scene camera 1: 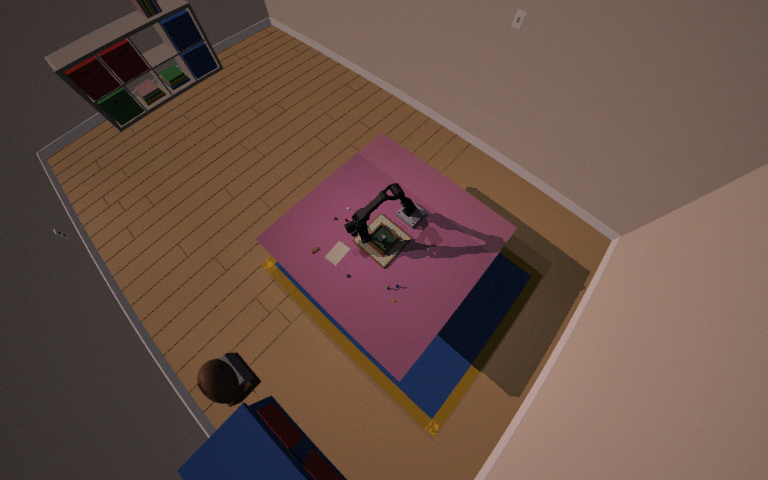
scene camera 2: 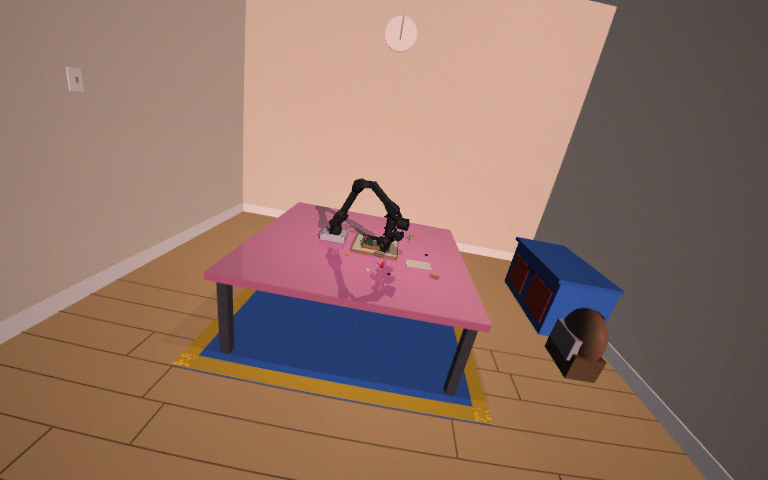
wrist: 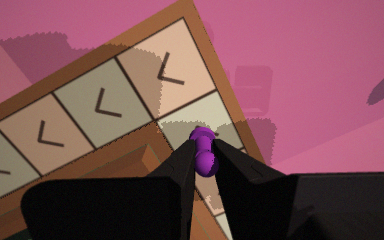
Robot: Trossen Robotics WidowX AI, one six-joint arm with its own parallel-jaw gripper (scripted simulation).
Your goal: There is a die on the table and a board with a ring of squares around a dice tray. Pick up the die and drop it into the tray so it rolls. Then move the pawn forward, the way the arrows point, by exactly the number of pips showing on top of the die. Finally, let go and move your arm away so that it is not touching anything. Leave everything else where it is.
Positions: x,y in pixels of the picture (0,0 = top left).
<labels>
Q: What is the gripper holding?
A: A purple pawn.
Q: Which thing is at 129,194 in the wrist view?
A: The gripper.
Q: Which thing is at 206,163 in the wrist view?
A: A purple pawn.
</labels>
